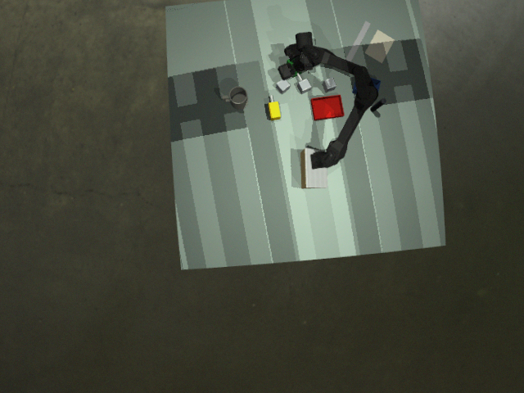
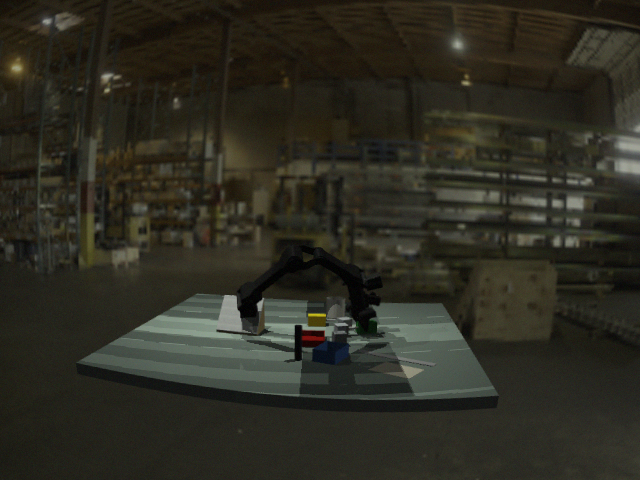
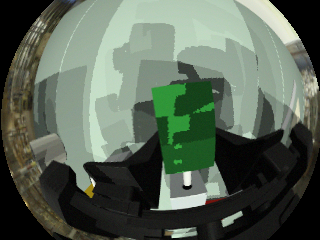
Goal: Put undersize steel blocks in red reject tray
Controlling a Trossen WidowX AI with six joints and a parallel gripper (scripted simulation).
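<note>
Now: gripper tip 90 mm past the steel block, 30 mm to the left of it and 10 mm below it. Also, from my gripper tip: red reject tray 200 mm behind, 120 mm to the right, 10 mm below; then yellow block 160 mm behind, 130 mm to the left, 10 mm above; then green GO gauge 20 mm behind, 10 mm to the right, 10 mm above.
</note>
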